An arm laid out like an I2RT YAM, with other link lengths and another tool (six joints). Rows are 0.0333 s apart.
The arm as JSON. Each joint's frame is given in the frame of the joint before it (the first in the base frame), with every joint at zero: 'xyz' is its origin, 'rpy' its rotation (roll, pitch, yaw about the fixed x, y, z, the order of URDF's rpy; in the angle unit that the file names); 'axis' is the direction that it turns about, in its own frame. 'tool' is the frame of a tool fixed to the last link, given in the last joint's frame.
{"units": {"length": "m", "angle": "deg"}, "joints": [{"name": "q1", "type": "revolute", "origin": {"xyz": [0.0, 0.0, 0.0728], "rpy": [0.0, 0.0, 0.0]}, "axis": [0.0, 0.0, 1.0]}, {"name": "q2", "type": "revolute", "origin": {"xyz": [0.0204, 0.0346, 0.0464], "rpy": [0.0, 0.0, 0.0]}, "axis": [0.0, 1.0, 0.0]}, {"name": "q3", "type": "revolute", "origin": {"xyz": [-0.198, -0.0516, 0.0], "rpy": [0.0, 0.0, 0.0]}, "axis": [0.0, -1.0, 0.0]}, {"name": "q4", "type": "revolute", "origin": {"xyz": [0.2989, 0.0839, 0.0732], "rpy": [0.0, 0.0, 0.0]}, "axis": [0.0, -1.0, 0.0]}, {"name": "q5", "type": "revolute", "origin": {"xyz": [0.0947, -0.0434, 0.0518], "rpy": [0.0, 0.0, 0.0]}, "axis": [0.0, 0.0, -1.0]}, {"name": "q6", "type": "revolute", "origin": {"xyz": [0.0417, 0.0, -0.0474], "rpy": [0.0, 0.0, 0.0]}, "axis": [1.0, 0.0, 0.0]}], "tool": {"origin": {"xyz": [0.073, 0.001, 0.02], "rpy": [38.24, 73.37, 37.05]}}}
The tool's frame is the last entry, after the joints.
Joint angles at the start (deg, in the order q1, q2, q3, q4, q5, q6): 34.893 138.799 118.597 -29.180 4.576 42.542
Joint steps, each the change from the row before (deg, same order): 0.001 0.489 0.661 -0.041 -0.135 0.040; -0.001 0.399 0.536 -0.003 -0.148 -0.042; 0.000 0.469 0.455 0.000 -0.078 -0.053; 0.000 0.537 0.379 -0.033 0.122 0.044; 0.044 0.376 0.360 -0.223 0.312 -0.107; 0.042 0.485 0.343 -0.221 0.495 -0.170; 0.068 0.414 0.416 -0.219 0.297 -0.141; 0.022 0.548 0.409 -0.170 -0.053 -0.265; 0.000 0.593 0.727 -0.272 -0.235 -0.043; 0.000 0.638 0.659 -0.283 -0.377 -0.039
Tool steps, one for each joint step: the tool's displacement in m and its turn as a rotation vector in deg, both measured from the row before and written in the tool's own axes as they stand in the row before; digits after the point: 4 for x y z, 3 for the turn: -0.0002 0.0011 0.0011 -0.170 0.029 0.091; -0.0001 0.0010 0.0009 -0.197 0.036 0.014; 0.0007 0.0001 0.0016 -0.048 0.071 -0.044; 0.0013 -0.0011 0.0022 0.226 0.018 -0.023; 0.0009 -0.0008 0.0012 0.313 -0.083 -0.237; 0.0014 -0.0017 0.0019 0.501 -0.153 -0.357; 0.0010 -0.0004 0.0012 0.265 -0.072 -0.281; 0.0021 -0.0009 0.0021 0.124 0.241 -0.349; 0.0009 0.0003 0.0015 -0.048 0.270 -0.046; 0.0018 -0.0002 0.0019 -0.040 0.458 -0.054
